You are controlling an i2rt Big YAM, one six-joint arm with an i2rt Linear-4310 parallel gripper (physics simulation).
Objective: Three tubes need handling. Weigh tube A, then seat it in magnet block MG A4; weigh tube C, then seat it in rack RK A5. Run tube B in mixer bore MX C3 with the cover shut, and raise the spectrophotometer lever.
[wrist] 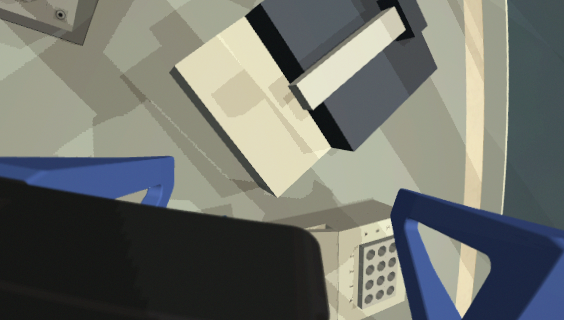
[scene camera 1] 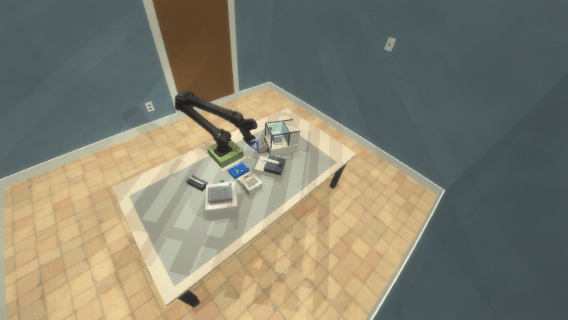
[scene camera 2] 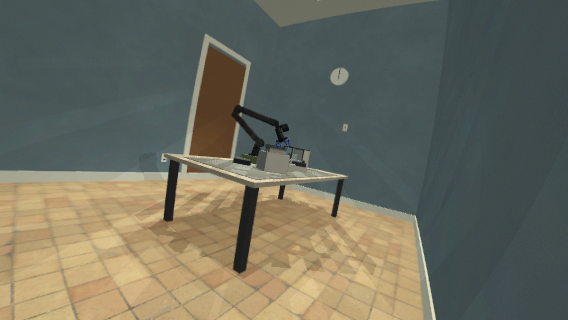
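Pixels of known places: gripper, between the fingertips: (wrist: 286,187) (scene camera 1: 255,148) (scene camera 2: 284,148); arm's base, origin of its link: (scene camera 1: 223,151) (scene camera 2: 255,155).
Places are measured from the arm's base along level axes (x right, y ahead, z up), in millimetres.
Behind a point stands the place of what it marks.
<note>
My gripper (scene camera 1: 255,145) @(x -129, y 232, z 115 mm) (scene camera 2: 283,143) @(x -129, y 232, z 115 mm) (wrist: 286,187) @(x -129, y 232, z 115 mm) is open and empty, low over the table between the arm base and the glass-walled balance (scene camera 1: 279,134) @(x -347, y 254, z 146 mm) (scene camera 2: 300,155) @(x -400, y 274, z 76 mm). The blue tube rack (scene camera 1: 238,170) @(x 32, y 224, z -9 mm) holds small coloured tube caps; their letters cannot be read. A cream instrument with a dark block and a pale bar (scene camera 1: 272,165) @(x -178, y 366, z 14 mm) (wrist: 350,60) @(x -187, y 333, z 32 mm) lies ahead of the fingers in the wrist view. A cream device with a grid of bores (scene camera 1: 250,183) @(x 41, y 382, z 4 mm) (wrist: 345,270) @(x 9, y 337, z -4 mm) shows partly behind the right finger. A black slotted block (scene camera 1: 197,182) @(x 293, y 117, z -30 mm) (scene camera 2: 242,161) @(x 316, y 130, z -43 mm) lies left of the rack. Bore labels are unreadable.
A tall pale box with a grey grid top (scene camera 1: 221,199) @(x 285, y 428, z 113 mm) (scene camera 2: 273,161) @(x 333, y 429, z 11 mm) stands near the black block. The arm's green base (scene camera 1: 226,156) @(x 15, y 65, z 0 mm) is beside the rack. A small grey item is partly hidden beside the balance. A grey device edge (wrist: 75,36) @(x -236, y 140, z -63 mm) shows top left in the wrist view.
</note>
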